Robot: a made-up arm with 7 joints. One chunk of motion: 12 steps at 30 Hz.
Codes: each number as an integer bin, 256 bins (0 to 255) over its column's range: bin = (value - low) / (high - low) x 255, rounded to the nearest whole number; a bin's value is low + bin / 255 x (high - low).
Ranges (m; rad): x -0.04..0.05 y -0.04..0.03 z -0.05..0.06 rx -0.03..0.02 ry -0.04..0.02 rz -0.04..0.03
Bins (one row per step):
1: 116 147 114 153 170 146
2: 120 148 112 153 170 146
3: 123 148 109 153 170 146
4: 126 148 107 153 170 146
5: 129 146 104 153 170 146
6: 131 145 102 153 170 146
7: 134 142 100 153 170 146
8: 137 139 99 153 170 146
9: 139 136 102 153 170 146
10: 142 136 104 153 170 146
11: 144 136 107 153 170 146
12: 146 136 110 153 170 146
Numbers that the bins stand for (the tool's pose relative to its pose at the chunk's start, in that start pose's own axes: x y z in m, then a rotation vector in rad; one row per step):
1: 0.0009 0.0004 -0.0008 0.0000 0.0000 0.0001
2: 0.0024 0.0006 -0.0017 0.0000 0.0000 0.0001
3: 0.0034 0.0006 -0.0030 0.0000 0.0000 0.0001
4: 0.0045 0.0006 -0.0038 0.0000 0.0000 0.0001
5: 0.0055 0.0001 -0.0051 0.0000 0.0000 0.0001
6: 0.0062 -0.0002 -0.0060 0.0000 0.0000 0.0001
7: 0.0073 -0.0010 -0.0069 0.0000 0.0000 0.0001
8: 0.0084 -0.0018 -0.0073 0.0000 0.0000 0.0001
9: 0.0091 -0.0027 -0.0060 0.0000 0.0000 0.0001
10: 0.0101 -0.0027 -0.0051 0.0000 0.0000 0.0001
11: 0.0108 -0.0027 -0.0038 0.0000 0.0000 0.0001
12: 0.0115 -0.0027 -0.0025 0.0000 0.0000 0.0001

